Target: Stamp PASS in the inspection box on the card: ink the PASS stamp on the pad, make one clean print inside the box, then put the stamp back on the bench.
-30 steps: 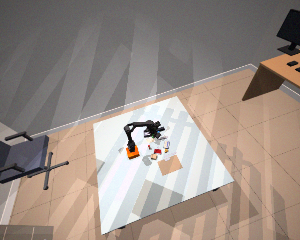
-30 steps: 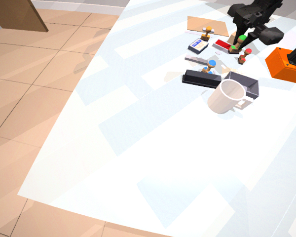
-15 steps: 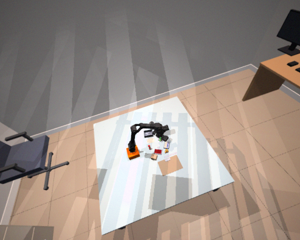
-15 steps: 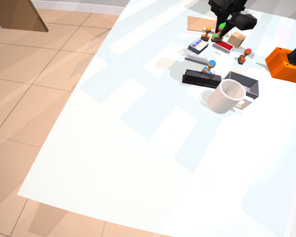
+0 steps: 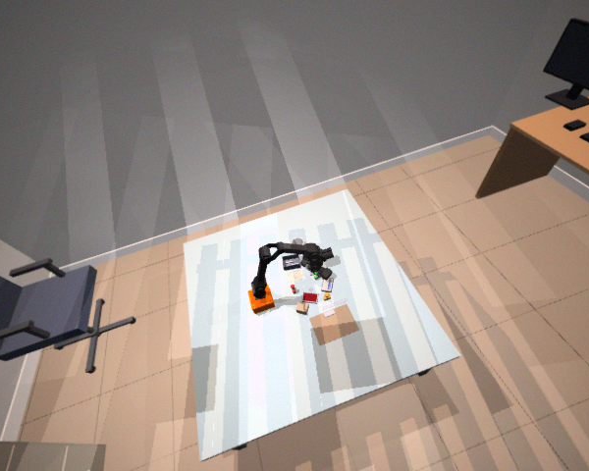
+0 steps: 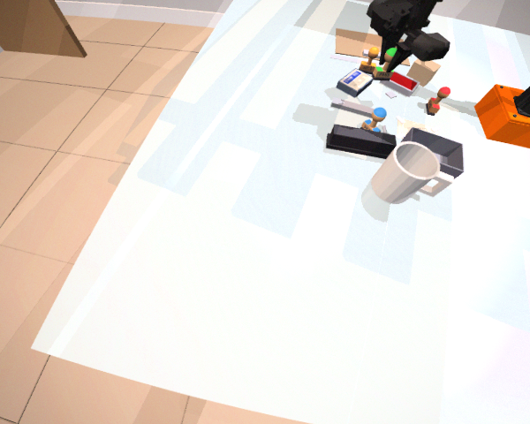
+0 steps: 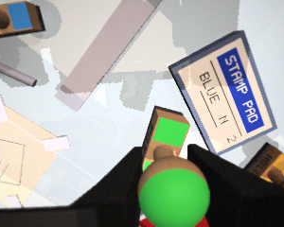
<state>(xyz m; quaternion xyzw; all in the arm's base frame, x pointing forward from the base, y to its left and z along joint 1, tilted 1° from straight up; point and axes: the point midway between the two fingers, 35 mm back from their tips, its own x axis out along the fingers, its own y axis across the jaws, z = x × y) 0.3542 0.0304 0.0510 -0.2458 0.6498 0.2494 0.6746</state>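
The red ink pad is 100 mm to the right of my gripper tip, 80 mm below it and 70 mm behind it. Also, from my gripper tip: green-knobbed stamp: right at my gripper tip; then blue-knobbed stamp: 130 mm to the left, 60 mm below, 10 mm behind; then yellow-knobbed stamp: 120 mm to the right, 60 mm below, 20 mm ahead.
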